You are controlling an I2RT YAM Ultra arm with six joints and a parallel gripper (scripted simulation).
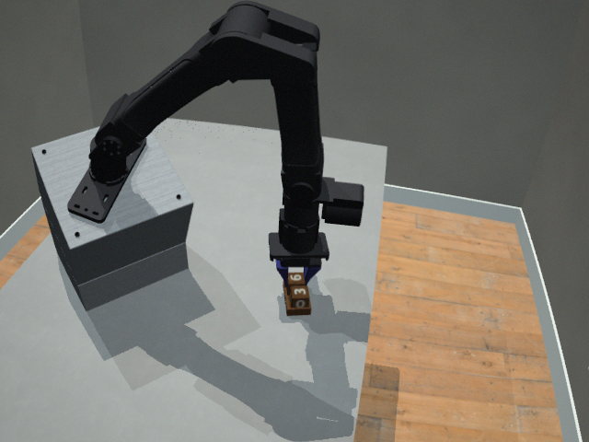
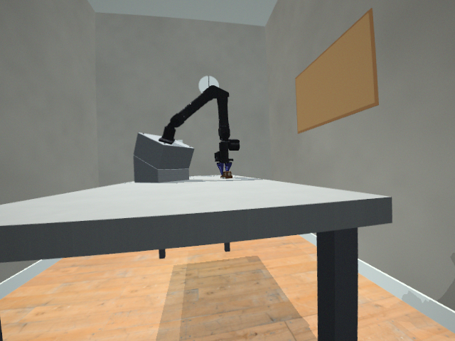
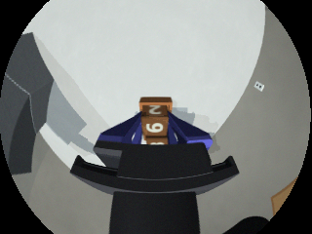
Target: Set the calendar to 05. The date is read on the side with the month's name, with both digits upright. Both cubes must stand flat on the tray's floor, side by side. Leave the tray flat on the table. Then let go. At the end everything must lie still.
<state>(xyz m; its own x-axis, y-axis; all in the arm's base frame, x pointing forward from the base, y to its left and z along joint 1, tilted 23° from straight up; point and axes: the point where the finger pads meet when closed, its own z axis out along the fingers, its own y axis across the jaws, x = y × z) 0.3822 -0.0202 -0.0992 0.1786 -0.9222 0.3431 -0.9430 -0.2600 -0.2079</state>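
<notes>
The brown tray lies 20 mm to the right of my hand and 20 mm below it. The rest, counted from my hand: brown wooden cube (40 mm to the right, 10 mm ahead).
</notes>
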